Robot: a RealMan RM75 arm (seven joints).
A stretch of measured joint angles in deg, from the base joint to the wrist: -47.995, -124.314, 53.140, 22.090, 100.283, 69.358, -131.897; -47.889, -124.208, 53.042, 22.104, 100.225, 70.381, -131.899; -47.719, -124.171, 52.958, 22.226, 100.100, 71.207, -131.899; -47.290, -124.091, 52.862, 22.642, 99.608, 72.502, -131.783; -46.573, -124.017, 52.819, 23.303, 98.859, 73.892, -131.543; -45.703, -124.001, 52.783, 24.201, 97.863, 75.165, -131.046; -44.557, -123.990, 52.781, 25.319, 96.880, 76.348, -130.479; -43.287, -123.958, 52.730, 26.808, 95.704, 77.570, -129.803; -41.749, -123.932, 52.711, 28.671, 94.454, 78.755, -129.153; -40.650, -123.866, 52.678, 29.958, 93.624, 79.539, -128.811; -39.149, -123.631, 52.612, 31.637, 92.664, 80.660, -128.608
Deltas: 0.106, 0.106, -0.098, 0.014, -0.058, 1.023, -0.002; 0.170, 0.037, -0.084, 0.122, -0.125, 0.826, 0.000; 0.429, 0.080, -0.096, 0.416, -0.492, 1.295, 0.116; 0.717, 0.074, -0.043, 0.661, -0.749, 1.390, 0.240; 0.870, 0.016, -0.036, 0.898, -0.996, 1.273, 0.497; 1.146, 0.011, -0.002, 1.118, -0.983, 1.183, 0.567; 1.270, 0.032, -0.051, 1.489, -1.176, 1.222, 0.676; 1.538, 0.026, -0.019, 1.863, -1.250, 1.185, 0.650; 1.099, 0.066, -0.033, 1.287, -0.830, 0.784, 0.342; 1.501, 0.235, -0.066, 1.679, -0.960, 1.121, 0.203
